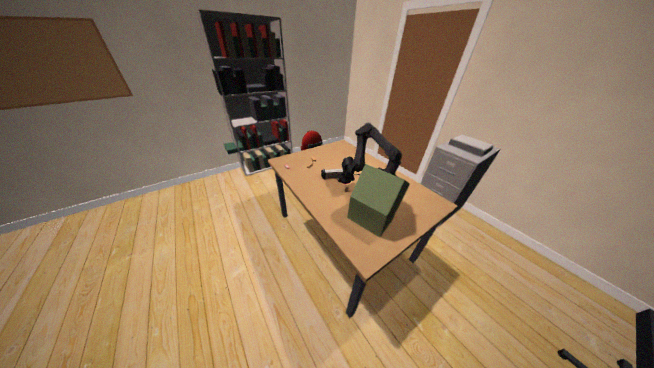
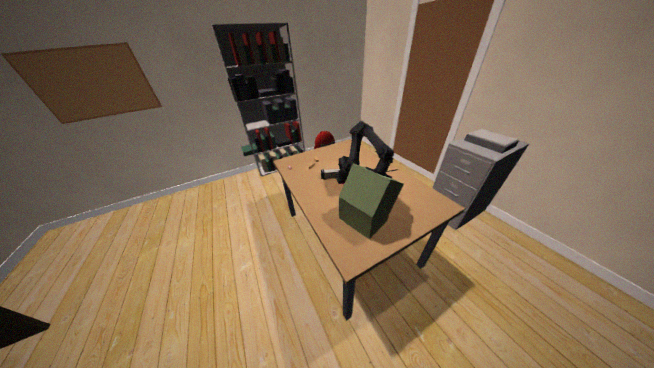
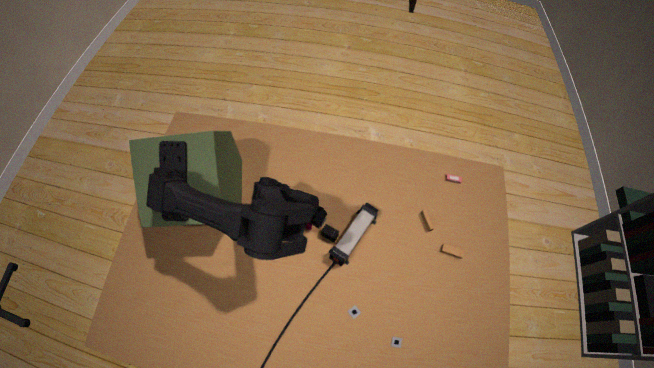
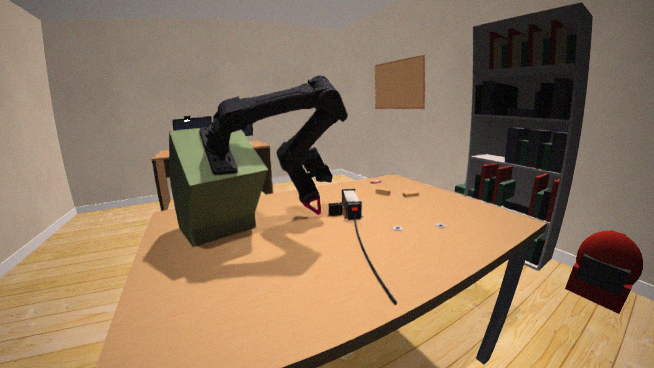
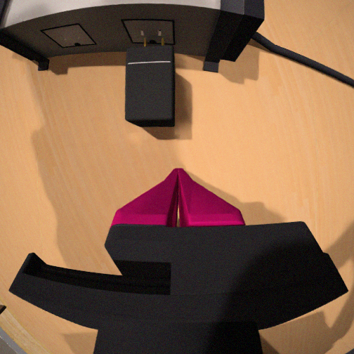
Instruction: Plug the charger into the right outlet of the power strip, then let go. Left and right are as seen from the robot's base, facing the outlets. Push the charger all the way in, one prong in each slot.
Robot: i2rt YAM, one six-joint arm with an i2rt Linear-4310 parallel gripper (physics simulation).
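The black charger lies on the table in front of the right outlet of the power strip. Its prongs point at the outlet, and a short length of both gold prongs shows between the charger body and the outlet face. I cannot tell whether their tips are in the slots. The left outlet has no plug in it. My gripper is shut and empty, its magenta fingertips together behind the charger, apart from it.
The black cable runs from the strip's right end. Two orange-brown blocks and a pink piece lie beyond the strip. Two small square plates lie to its right. The green block carries the arm.
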